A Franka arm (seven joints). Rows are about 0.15 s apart.
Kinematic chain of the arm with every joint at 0, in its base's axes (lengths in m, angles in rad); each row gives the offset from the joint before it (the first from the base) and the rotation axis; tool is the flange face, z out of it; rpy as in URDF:
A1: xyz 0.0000 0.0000 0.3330 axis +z
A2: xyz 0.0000 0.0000 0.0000 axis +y
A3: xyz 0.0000 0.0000 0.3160 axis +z
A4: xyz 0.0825 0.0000 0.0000 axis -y
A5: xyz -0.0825 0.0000 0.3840 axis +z
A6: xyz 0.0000 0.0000 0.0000 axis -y
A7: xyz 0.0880 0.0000 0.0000 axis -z
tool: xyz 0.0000 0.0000 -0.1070 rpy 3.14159 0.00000 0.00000
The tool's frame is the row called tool.
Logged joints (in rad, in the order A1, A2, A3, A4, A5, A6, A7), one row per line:
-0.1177, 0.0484, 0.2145, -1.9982, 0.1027, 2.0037, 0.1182
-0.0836, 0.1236, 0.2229, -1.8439, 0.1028, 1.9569, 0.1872
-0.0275, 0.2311, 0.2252, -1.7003, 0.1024, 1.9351, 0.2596
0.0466, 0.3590, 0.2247, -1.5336, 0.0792, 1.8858, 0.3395
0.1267, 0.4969, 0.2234, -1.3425, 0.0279, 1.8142, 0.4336
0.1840, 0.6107, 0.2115, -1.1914, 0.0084, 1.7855, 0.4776
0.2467, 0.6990, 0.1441, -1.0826, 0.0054, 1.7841, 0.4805
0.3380, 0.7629, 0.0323, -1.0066, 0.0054, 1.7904, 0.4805
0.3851, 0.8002, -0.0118, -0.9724, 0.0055, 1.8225, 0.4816
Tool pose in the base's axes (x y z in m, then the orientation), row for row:
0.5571, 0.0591, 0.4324, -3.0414, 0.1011, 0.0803
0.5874, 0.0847, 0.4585, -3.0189, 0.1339, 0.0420
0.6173, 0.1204, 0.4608, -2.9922, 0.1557, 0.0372
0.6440, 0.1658, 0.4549, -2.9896, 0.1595, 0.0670
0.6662, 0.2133, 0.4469, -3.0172, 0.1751, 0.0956
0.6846, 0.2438, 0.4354, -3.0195, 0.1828, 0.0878
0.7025, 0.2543, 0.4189, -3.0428, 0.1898, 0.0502
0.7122, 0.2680, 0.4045, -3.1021, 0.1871, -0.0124
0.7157, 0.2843, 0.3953, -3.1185, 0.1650, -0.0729
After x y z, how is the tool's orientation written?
As a rotation vector, in radians.
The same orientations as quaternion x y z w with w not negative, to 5 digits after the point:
-0.99791, 0.03317, 0.02635, 0.04871
-0.99714, 0.04423, 0.01387, 0.05968
-0.99594, 0.05182, 0.01238, 0.07249
-0.99563, 0.05312, 0.02231, 0.07343
-0.99609, 0.05781, 0.03156, 0.05887
-0.99610, 0.06030, 0.02896, 0.05761
-0.99686, 0.06218, 0.01645, 0.04622
-0.99804, 0.06020, -0.00399, 0.01691
-0.99829, 0.05282, -0.02334, 0.00894

